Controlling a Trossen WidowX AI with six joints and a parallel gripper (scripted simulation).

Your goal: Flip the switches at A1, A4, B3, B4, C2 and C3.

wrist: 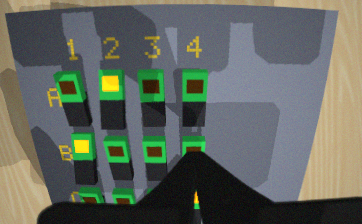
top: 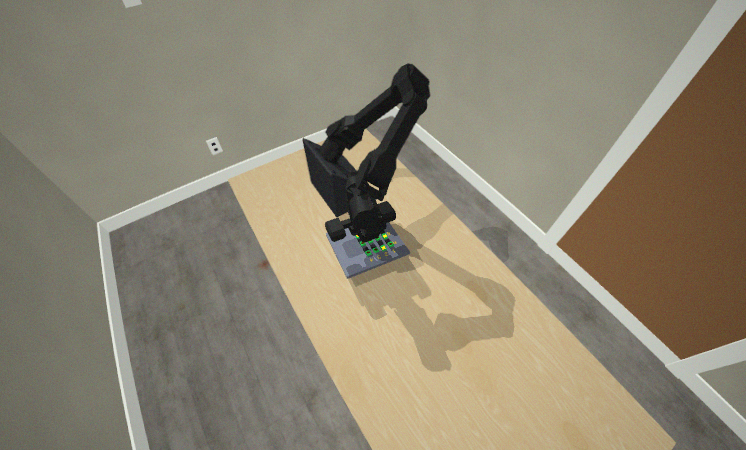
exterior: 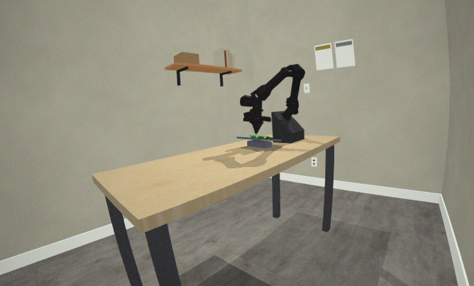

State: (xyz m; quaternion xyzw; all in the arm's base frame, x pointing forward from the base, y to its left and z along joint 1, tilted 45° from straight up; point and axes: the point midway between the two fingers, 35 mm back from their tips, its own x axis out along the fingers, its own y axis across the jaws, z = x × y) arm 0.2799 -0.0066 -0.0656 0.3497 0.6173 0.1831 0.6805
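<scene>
Now: the switch B4 50 mm below my hand. The rest, counted from my hand: switch A3: 50 mm below, 40 mm ahead, 20 mm to the left; switch A4: 50 mm below, 30 mm ahead, 10 mm to the right; switch B3: 50 mm below, 20 mm to the left.
</scene>
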